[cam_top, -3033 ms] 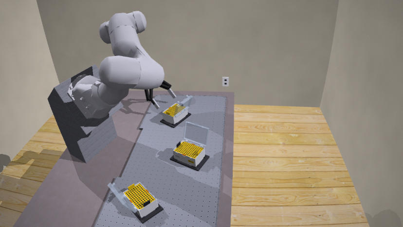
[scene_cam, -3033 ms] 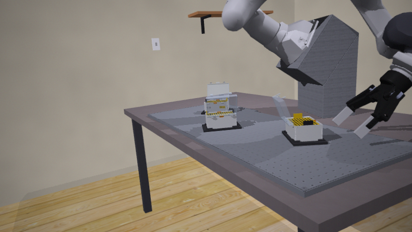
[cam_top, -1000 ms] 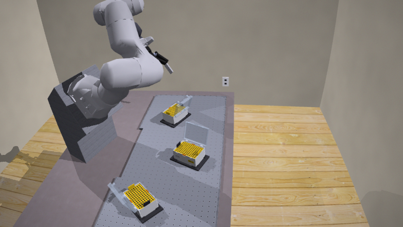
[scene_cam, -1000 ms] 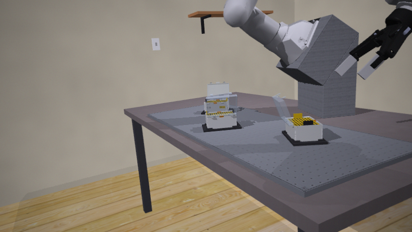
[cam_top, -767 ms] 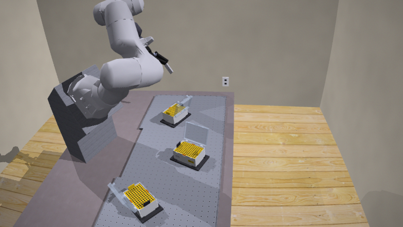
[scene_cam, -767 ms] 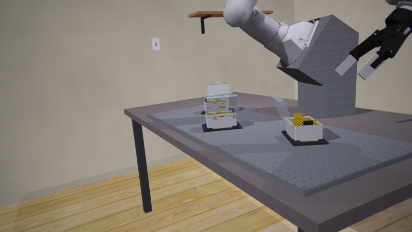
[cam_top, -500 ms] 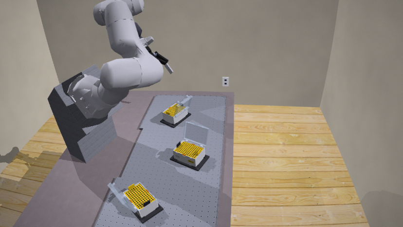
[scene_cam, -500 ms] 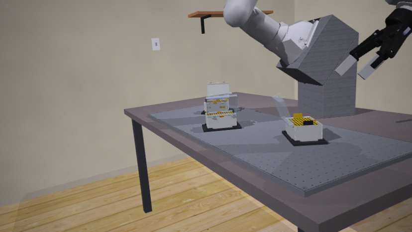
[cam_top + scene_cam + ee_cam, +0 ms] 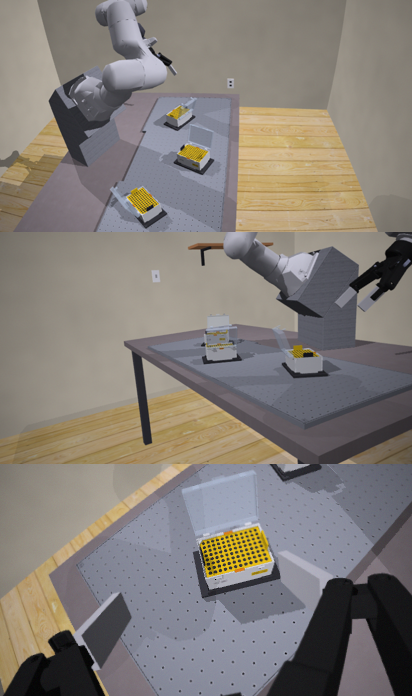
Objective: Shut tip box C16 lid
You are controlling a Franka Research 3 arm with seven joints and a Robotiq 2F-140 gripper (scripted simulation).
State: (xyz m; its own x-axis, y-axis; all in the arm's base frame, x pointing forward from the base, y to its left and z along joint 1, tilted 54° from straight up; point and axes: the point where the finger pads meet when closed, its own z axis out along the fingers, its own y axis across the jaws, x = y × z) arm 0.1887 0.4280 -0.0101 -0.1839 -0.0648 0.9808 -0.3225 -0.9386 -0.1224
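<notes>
Right now the tip box is 9 cm ahead of my hand, 12 cm to the right of it and 14 cm below it.
</notes>
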